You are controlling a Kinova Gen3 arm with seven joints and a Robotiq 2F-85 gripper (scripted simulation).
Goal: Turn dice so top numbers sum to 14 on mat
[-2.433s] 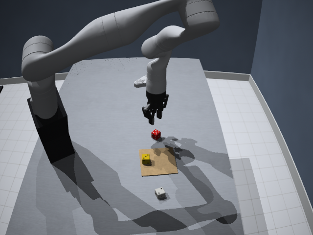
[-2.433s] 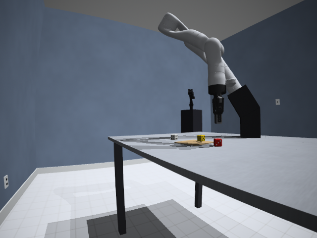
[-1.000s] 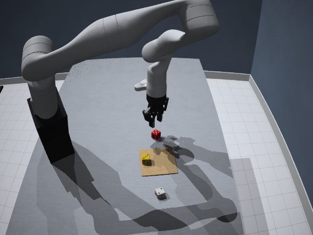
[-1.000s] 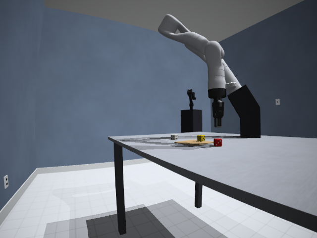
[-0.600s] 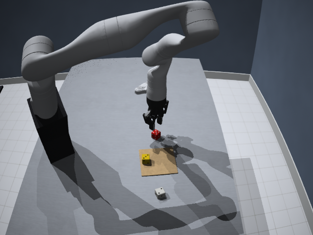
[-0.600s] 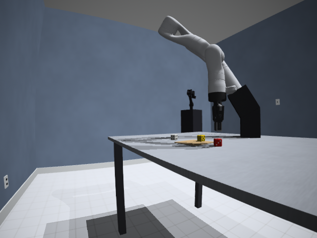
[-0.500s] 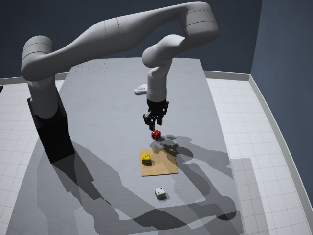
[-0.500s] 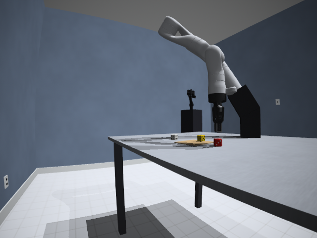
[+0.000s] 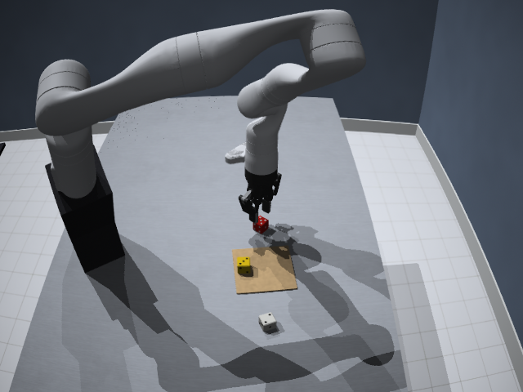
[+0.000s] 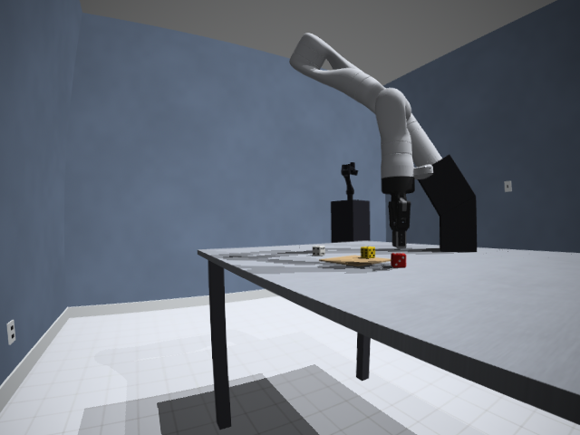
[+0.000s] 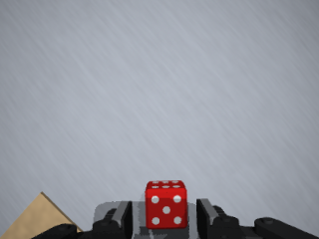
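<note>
The red die is 50 mm below my hand. Round my hand: tan mat: 20 mm behind, 140 mm to the right, 60 mm below; yellow die: 70 mm behind, 130 mm to the right, 40 mm below; white die: 50 mm behind, 300 mm to the right, 50 mm below.
</note>
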